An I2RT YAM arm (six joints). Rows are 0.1 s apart.
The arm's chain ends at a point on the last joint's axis. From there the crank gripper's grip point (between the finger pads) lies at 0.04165 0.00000 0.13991 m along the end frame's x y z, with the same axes.
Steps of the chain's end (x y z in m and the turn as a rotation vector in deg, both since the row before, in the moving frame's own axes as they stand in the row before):
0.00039 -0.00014 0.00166 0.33 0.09 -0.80
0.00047 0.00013 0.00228 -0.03 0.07 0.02
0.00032 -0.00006 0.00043 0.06 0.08 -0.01
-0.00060 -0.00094 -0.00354 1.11 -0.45 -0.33
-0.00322 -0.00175 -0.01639 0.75 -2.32 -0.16
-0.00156 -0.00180 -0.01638 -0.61 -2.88 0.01
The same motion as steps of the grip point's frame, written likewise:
0.00060 -0.00153 0.00159 0.33 0.09 -0.80
0.00064 0.00022 0.00223 -0.03 0.07 0.02
0.00052 -0.00021 0.00037 0.06 0.08 -0.01
-0.00171 -0.00389 -0.00325 1.11 -0.45 -0.33
-0.00892 -0.00370 -0.01483 0.75 -2.32 -0.16
-0.00864 -0.00029 -0.01447 -0.61 -2.88 0.01

